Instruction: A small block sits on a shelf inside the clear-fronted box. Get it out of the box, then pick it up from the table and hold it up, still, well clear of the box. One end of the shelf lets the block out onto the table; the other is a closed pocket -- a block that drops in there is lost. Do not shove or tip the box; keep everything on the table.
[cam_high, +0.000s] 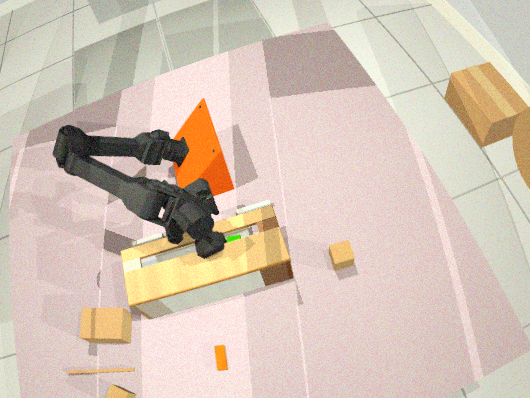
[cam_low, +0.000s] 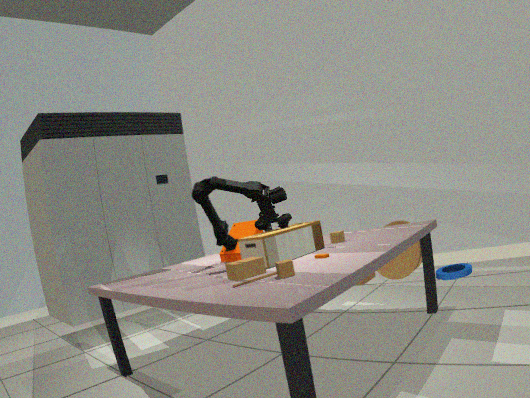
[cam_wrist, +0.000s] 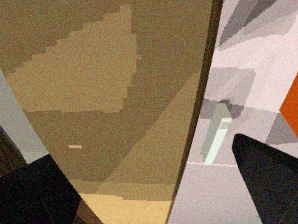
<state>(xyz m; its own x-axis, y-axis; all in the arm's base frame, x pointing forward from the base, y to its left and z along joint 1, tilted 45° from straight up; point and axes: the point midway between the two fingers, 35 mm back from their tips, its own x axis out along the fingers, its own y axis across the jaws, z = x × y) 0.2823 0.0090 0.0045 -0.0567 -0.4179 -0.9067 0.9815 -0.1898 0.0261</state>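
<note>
Now: the green block 50 mm ahead of my gripper tip and 10 mm to the left of it. The rest, counted from my gripper tip: thin stick: 180 mm ahead, 450 mm to the right, 80 mm below; clear-fronted box: 20 mm ahead, 70 mm to the right, 30 mm below; orange piece: 270 mm ahead, 140 mm to the right, 80 mm below.
</note>
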